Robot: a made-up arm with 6 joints. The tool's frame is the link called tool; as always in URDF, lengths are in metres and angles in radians.
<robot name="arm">
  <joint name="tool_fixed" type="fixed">
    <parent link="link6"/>
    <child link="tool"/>
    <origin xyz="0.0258 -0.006 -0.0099" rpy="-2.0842 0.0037 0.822"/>
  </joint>
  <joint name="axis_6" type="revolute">
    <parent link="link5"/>
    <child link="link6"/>
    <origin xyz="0.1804 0.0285 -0.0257" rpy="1.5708 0 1.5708"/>
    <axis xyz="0 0 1"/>
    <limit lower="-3.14" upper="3.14" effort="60" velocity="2.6"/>
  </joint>
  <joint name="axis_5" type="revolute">
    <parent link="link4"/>
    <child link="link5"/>
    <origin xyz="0.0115 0.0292 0.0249" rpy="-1.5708 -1.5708 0"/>
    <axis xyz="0 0 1"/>
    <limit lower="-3.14" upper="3.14" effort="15" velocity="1.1"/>
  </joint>
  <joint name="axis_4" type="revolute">
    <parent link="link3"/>
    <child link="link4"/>
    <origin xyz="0.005 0.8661 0.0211" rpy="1.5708 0 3.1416"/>
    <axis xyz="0 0 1"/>
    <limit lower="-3.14" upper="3.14" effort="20" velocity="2.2"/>
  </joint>
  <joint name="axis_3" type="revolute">
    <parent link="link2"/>
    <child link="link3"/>
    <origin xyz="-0.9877 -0.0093 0.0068" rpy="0 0 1.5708"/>
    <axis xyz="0 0 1"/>
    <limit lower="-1.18" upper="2.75" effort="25" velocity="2"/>
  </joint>
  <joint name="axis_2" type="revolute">
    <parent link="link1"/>
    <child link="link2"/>
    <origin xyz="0.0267 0.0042 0.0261" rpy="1.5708 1.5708 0"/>
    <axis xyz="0 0 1"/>
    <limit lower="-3.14" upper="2.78" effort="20" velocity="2"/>
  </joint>
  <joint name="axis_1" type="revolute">
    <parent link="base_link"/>
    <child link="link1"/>
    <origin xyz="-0.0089 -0.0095 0.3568" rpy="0 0 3.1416"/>
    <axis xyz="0 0 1"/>
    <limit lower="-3.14" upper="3.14" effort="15" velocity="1.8"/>
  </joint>
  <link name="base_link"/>
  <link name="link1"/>
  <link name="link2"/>
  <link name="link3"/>
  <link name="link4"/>
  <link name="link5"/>
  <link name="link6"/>
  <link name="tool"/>
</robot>
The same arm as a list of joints. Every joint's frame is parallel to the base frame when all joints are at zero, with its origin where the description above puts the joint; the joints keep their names.
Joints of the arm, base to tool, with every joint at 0 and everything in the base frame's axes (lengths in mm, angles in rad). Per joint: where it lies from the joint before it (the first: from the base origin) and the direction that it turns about. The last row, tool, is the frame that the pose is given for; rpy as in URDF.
axis_1: offset -8.9 -9.5 356.8 axis 0 0 1
axis_2: offset -26.7 -4.2 26.1 axis 0 1 0
axis_3: offset 9.3 6.8 987.7 axis 0 1 0
axis_4: offset -5 21.1 866.1 axis 0 0 1
axis_5: offset 11.5 29.2 24.9 axis 0 1 0
axis_6: offset 28.5 -25.7 180.4 axis 0 0 1
tool: offset 25.8 -6 -9.9 rpy -2.0842 0.0037 0.822
Joint limits (rad, base to tool): -3.14..3.14 -3.14..2.78 -1.18..2.75 -3.14..3.14 -3.14..3.14 -3.14..3.14

